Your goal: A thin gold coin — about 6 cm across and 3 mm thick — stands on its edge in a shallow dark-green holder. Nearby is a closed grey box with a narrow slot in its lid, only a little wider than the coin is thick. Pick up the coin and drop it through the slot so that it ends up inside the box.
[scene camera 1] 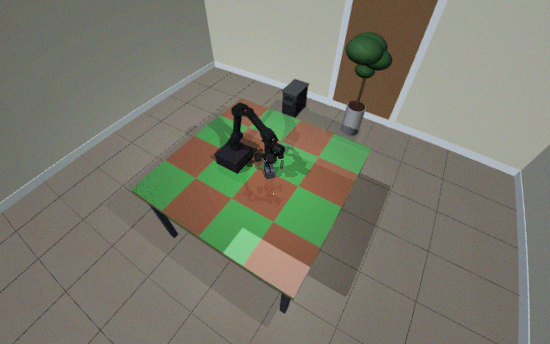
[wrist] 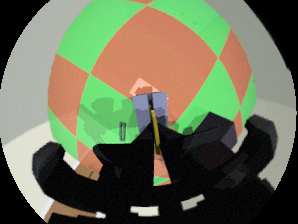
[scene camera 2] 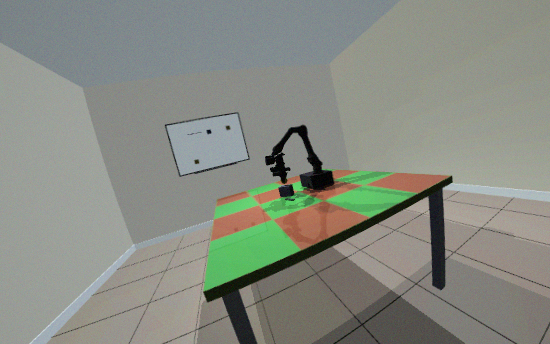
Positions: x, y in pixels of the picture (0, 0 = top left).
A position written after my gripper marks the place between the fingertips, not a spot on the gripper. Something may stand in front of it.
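My gripper (wrist: 153, 125): holding a thin gold coin.
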